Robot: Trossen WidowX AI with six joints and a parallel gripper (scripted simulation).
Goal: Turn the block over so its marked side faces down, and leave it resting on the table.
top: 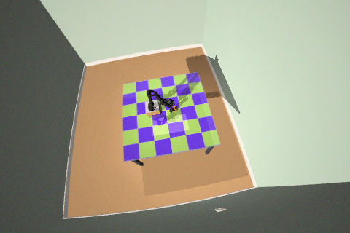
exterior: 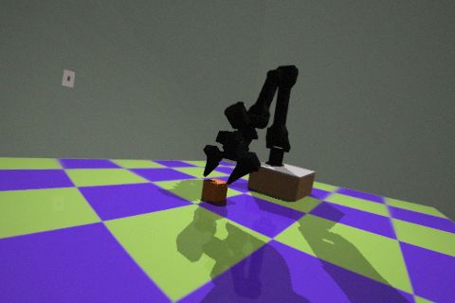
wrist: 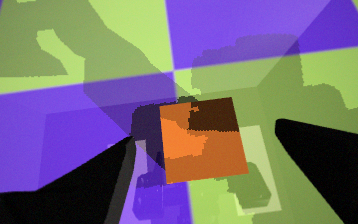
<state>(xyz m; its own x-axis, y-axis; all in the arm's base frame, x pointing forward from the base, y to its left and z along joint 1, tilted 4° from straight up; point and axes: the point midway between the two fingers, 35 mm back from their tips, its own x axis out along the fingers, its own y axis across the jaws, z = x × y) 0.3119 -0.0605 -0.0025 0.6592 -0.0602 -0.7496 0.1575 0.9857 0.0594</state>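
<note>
My gripper tip is now 30 mm above the orange block and 10 mm past it.
</note>
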